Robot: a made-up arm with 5 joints.
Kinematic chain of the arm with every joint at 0, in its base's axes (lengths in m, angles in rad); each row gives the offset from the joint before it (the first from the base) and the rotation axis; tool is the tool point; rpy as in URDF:
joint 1: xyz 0.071 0 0.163 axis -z
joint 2: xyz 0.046 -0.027 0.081 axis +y
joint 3: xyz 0.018 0 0.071 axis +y
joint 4: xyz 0.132 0 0.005 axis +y
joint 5: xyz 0.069 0.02 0 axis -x
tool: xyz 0 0 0 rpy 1.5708 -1.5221 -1.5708
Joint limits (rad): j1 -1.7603..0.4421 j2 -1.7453..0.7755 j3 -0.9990..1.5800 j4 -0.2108..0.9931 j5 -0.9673..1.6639
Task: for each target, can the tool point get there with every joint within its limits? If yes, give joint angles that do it. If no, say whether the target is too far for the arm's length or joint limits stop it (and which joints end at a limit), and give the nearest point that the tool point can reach.
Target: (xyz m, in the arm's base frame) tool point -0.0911 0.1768 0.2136
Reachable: no: joint limits stop it (at a limit: joint 1) | nearest point 0.0394 0.2018 0.2136 | short by 0.133 m
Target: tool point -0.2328 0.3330 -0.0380
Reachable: no: too far | nearest point 0.0327 0.2368 0.1297 | short by 0.328 m
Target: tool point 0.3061 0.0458 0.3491
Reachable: yes | joints -0.2217 -0.2472 -0.0413 0.4418 -0.5489
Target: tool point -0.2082 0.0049 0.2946
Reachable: no: joint limits stop it (at a limit: joint 2, joint 3, joint 4) | nearest point -0.1476 0.0038 0.3087 | short by 0.062 m
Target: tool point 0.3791 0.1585 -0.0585
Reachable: no: too far | nearest point 0.2700 0.1024 0.1172 | short by 0.214 m
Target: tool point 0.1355 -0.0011 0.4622
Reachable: yes | joints -0.0915 -1.2086 -0.1128 0.5701 -0.7415
